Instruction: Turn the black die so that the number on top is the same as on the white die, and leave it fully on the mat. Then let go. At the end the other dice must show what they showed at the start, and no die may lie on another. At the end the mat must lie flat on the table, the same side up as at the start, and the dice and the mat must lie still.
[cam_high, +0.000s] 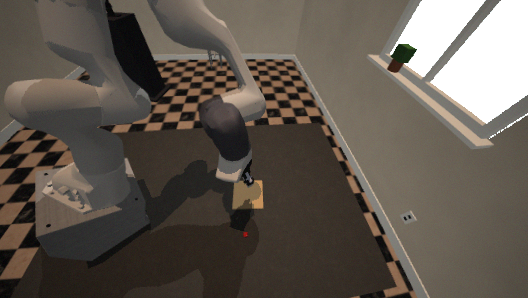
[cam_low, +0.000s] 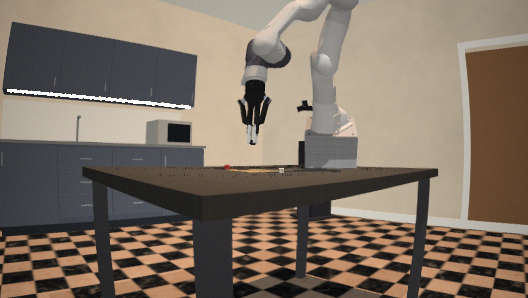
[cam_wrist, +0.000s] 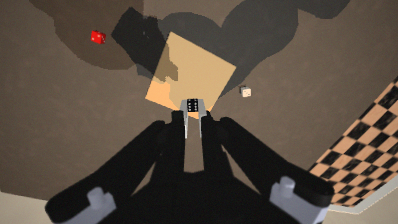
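The black die is 3 cm below my hand. Round my hand: tan mat 13 cm below; then white die 6 cm behind, 10 cm to the left, 13 cm below; then red die 2 cm ahead, 18 cm to the right, 13 cm below.
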